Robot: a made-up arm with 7 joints.
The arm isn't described. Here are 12 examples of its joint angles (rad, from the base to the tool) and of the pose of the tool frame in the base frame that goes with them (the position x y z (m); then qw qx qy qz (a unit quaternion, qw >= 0)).
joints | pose
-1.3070 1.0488 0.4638 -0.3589 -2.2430 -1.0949 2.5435 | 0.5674 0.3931 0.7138 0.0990 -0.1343 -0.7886 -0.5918
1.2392 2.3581 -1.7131 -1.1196 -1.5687 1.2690 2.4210 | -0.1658 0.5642 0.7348 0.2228 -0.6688 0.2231 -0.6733
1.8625 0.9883 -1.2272 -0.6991 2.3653 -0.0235 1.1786 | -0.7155 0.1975 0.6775 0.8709 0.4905 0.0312 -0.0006
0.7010 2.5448 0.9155 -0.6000 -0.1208 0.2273 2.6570 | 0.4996 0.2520 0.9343 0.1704 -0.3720 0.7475 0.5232
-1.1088 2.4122 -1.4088 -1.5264 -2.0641 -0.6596 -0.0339 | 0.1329 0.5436 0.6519 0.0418 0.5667 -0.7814 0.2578
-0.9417 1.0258 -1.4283 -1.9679 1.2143 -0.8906 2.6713 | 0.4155 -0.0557 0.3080 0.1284 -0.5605 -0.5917 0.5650
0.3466 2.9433 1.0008 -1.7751 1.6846 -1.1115 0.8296 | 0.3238 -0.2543 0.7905 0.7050 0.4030 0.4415 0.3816
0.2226 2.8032 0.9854 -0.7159 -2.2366 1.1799 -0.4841 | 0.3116 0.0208 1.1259 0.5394 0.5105 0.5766 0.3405
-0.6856 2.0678 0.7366 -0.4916 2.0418 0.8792 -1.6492 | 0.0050 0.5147 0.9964 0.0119 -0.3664 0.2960 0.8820
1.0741 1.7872 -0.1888 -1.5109 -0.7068 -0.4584 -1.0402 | 0.0358 0.4991 0.1949 0.5137 0.4650 -0.5356 0.4828
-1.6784 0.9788 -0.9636 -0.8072 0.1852 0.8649 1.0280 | 0.6382 0.0398 0.8183 0.1568 0.2423 -0.6489 -0.7040
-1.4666 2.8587 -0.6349 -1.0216 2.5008 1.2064 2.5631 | -0.3220 0.3971 0.9718 0.2257 -0.0480 0.7415 -0.6300
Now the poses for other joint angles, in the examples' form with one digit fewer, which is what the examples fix.
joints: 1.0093 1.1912 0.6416 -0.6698 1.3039 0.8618 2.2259
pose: -0.192 0.718 0.367 0.287 0.752 -0.466 0.367
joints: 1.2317 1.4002 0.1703 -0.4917 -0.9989 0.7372 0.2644
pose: -0.275 0.693 0.375 0.565 -0.394 0.628 -0.362
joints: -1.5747 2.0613 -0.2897 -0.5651 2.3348 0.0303 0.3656
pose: -0.071 0.573 0.965 0.519 -0.449 0.727 0.032
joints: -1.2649 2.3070 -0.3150 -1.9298 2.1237 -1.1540 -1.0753
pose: 0.110 0.130 0.977 0.424 -0.716 0.143 0.536
